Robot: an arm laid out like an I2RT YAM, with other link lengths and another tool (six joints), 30 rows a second.
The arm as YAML. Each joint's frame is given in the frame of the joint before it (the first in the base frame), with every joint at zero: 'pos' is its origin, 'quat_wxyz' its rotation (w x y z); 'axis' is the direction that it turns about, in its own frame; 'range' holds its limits. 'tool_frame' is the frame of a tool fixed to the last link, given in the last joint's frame.
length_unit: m
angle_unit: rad
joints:
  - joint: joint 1
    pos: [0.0, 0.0, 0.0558]
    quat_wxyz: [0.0, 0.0, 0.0, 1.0]
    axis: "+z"
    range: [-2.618, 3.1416]
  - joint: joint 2
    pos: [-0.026, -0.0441, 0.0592]
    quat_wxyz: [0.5, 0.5, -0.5, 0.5]
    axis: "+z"
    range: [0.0, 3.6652]
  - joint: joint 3
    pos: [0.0, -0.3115, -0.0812]
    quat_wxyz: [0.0, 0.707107, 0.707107, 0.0]
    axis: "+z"
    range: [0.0, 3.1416]
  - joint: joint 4
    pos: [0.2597, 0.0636, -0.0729]
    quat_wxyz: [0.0, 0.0, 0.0, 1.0]
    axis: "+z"
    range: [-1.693, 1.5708]
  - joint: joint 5
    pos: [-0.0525, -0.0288, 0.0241]
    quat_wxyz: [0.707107, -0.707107, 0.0, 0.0]
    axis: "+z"
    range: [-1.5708, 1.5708]
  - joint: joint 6
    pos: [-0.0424, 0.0, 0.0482]
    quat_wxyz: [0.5, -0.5, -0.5, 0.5]
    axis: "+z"
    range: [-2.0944, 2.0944]
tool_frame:
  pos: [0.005, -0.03, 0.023]
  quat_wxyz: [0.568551, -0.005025, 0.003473, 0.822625]
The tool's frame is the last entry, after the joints.
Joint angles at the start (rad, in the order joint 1, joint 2, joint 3, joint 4, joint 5, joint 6):
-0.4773, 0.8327, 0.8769, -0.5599, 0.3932, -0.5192
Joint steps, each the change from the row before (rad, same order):
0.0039, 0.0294, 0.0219, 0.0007, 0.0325, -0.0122
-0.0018, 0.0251, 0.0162, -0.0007, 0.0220, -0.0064
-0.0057, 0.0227, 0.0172, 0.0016, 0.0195, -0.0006
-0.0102, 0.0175, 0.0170, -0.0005, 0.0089, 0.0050
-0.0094, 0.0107, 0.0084, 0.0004, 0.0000, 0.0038
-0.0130, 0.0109, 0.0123, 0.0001, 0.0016, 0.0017
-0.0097, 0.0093, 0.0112, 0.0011, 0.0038, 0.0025
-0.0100, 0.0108, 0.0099, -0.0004, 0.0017, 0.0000
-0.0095, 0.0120, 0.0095, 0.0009, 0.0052, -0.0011
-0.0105, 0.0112, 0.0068, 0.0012, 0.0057, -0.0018
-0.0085, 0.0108, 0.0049, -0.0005, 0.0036, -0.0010
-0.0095, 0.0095, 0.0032, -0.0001, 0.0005, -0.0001
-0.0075, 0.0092, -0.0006, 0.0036, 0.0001, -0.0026
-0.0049, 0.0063, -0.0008, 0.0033, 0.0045, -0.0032
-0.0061, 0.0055, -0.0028, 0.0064, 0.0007, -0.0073
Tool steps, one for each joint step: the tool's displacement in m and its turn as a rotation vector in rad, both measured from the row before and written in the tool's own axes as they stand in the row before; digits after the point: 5 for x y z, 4 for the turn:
0.00653, 0.00138, 0.00332, -0.0276, -0.0101, -0.0170
0.00454, 0.00106, 0.00345, -0.0215, -0.0130, -0.0099
0.00485, 0.00158, 0.00316, -0.0232, -0.0090, 0.0000
0.00436, 0.00191, 0.00234, -0.0169, -0.0063, 0.0090
0.00210, 0.00102, 0.00199, -0.0074, -0.0052, 0.0071
0.00299, 0.00217, 0.00175, -0.0124, -0.0038, 0.0082
0.00287, 0.00183, 0.00139, -0.0121, -0.0016, 0.0081
0.00237, 0.00148, 0.00193, -0.0096, -0.0052, 0.0038
0.00238, 0.00146, 0.00230, -0.0126, -0.0058, 0.0023
0.00159, 0.00147, 0.00255, -0.0136, -0.0077, 0.0013
0.00097, 0.00082, 0.00254, -0.0094, -0.0094, -0.0003
0.00051, 0.00074, 0.00256, -0.0072, -0.0093, 0.0011
-0.00006, 0.00004, 0.00300, -0.0051, -0.0083, -0.0021
-0.00010, 0.00027, 0.00208, -0.0077, -0.0060, -0.0028
-0.00033, 0.00021, 0.00238, -0.0051, -0.0042, -0.0054

